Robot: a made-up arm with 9 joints. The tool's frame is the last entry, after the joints.
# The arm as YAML. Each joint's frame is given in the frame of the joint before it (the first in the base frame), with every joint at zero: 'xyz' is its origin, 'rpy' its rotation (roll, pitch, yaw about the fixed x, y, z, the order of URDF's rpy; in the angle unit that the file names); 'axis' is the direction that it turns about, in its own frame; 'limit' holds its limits. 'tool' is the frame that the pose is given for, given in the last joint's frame.
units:
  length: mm
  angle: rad
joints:
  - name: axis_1
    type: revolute
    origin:
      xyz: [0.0, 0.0, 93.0]
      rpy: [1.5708, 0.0, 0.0]
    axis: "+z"
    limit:
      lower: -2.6
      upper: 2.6
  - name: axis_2
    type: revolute
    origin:
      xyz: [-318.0, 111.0, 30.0]
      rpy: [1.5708, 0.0, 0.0]
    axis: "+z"
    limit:
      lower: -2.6
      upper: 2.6
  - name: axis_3
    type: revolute
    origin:
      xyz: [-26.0, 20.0, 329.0]
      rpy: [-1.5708, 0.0, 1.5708]
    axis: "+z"
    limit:
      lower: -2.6
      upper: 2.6
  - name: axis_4
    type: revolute
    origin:
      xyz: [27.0, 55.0, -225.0]
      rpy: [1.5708, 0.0, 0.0]
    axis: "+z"
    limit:
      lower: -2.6
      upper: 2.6
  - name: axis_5
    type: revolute
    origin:
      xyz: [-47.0, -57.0, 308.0]
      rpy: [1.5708, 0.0, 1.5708]
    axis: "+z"
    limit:
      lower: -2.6
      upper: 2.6
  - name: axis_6
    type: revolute
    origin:
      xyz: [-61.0, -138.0, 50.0]
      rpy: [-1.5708, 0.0, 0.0]
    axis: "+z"
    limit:
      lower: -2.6
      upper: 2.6
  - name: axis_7
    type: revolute
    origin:
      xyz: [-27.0, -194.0, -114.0]
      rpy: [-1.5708, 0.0, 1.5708]
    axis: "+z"
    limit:
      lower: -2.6
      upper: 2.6
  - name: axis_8
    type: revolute
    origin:
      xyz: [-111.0, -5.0, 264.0]
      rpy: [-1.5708, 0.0, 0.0]
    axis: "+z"
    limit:
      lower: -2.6
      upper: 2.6
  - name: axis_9
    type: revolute
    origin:
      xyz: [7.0, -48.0, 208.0]
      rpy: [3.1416, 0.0, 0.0]
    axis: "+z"
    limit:
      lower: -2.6
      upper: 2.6
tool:
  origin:
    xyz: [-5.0, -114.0, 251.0]
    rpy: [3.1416, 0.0, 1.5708]
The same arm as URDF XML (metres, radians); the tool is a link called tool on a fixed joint. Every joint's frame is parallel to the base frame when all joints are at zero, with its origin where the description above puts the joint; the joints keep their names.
<robot name="arm">
  <link name="base_link"/>
  <link name="link1"/>
  <link name="link2"/>
  <link name="link3"/>
  <link name="link4"/>
  <link name="link5"/>
  <link name="link6"/>
  <link name="link7"/>
  <link name="link8"/>
  <link name="link9"/>
  <link name="tool"/>
  <joint name="axis_1" type="revolute">
    <parent link="base_link"/>
    <child link="link1"/>
    <origin xyz="0 0 0.093"/>
    <axis xyz="0 -1 0"/>
    <limit lower="-2.6" upper="2.6"/>
  </joint>
  <joint name="axis_2" type="revolute">
    <parent link="link1"/>
    <child link="link2"/>
    <origin xyz="-0.318 -0.03 0.111"/>
    <axis xyz="0 0 -1"/>
    <limit lower="-2.6" upper="2.6"/>
  </joint>
  <joint name="axis_3" type="revolute">
    <parent link="link2"/>
    <child link="link3"/>
    <origin xyz="-0.026 -0.02 -0.329"/>
    <axis xyz="-1 0 0"/>
    <limit lower="-2.6" upper="2.6"/>
  </joint>
  <joint name="axis_4" type="revolute">
    <parent link="link3"/>
    <child link="link4"/>
    <origin xyz="0.225 -0.027 0.055"/>
    <axis xyz="0 0 -1"/>
    <limit lower="-2.6" upper="2.6"/>
  </joint>
  <joint name="axis_5" type="revolute">
    <parent link="link4"/>
    <child link="link5"/>
    <origin xyz="0.057 0.047 -0.308"/>
    <axis xyz="0 -1 0"/>
    <limit lower="-2.6" upper="2.6"/>
  </joint>
  <joint name="axis_6" type="revolute">
    <parent link="link5"/>
    <child link="link6"/>
    <origin xyz="0.061 -0.05 0.138"/>
    <axis xyz="0 0 -1"/>
    <limit lower="-2.6" upper="2.6"/>
  </joint>
  <joint name="axis_7" type="revolute">
    <parent link="link6"/>
    <child link="link7"/>
    <origin xyz="0.027 -0.194 0.114"/>
    <axis xyz="1 0 0"/>
    <limit lower="-2.6" upper="2.6"/>
  </joint>
  <joint name="axis_8" type="revolute">
    <parent link="link7"/>
    <child link="link8"/>
    <origin xyz="0.264 -0.111 -0.005"/>
    <axis xyz="0 0 1"/>
    <limit lower="-2.6" upper="2.6"/>
  </joint>
  <joint name="axis_9" type="revolute">
    <parent link="link8"/>
    <child link="link9"/>
    <origin xyz="0.048 0.007 0.208"/>
    <axis xyz="0 0 -1"/>
    <limit lower="-2.6" upper="2.6"/>
  </joint>
  <joint name="tool_joint" type="fixed">
    <parent link="link9"/>
    <child link="tool"/>
    <origin xyz="-0.114 -0.005 -0.251" rpy="0 0 0"/>
  </joint>
</robot>

